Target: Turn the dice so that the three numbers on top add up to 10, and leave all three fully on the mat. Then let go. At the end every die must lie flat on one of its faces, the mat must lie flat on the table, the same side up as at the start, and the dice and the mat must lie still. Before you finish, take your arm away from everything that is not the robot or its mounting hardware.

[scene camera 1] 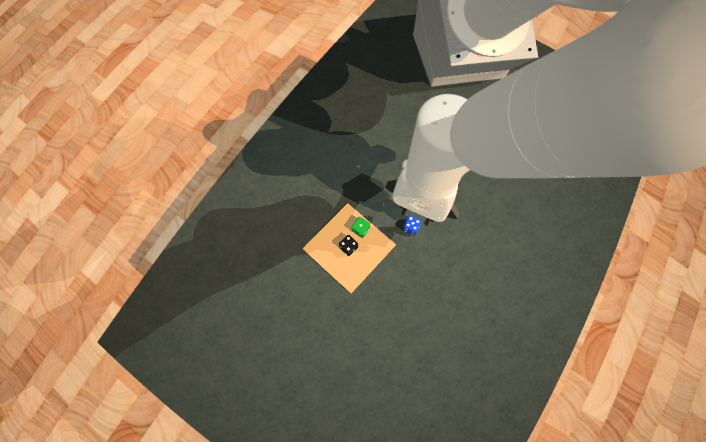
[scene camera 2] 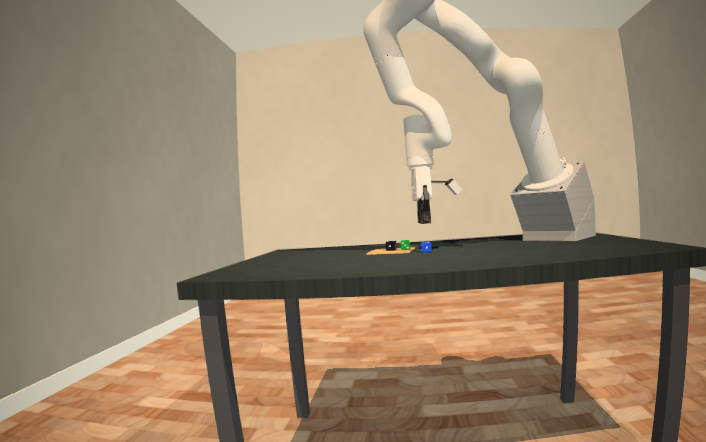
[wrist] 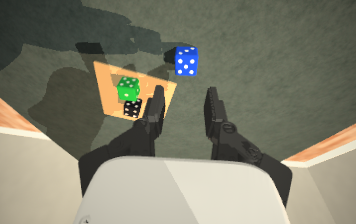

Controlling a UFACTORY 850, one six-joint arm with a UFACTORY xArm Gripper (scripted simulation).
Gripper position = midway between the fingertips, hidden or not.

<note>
In view: my gripper (scene camera 1: 416, 213).
My gripper shows as well in scene camera 2 (scene camera 2: 424, 223) and in the wrist view (wrist: 185, 96).
</note>
